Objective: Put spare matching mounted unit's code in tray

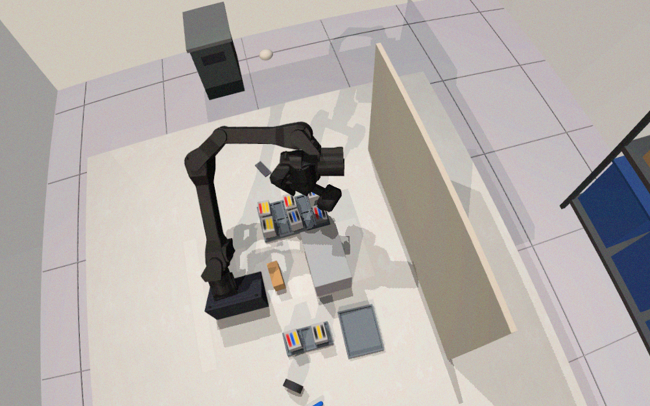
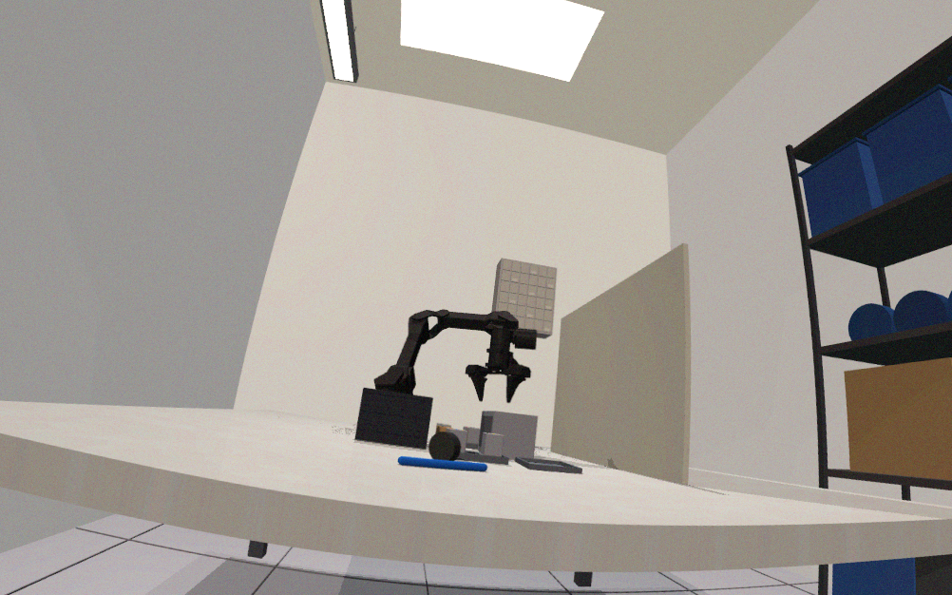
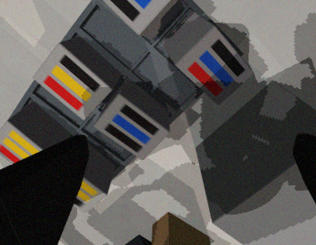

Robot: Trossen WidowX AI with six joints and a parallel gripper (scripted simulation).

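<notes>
My gripper tip is 12 cm past the grey spare block, 8 cm to the right of it and 9 cm above it. From my gripper tip the other things lie so: tall beige partition 23 cm ahead, 18 cm to the right, 10 cm above; brown block 16 cm behind, 13 cm to the right, 10 cm below; grey mounted unit 1 cm behind, 14 cm to the right, 8 cm below.
</notes>
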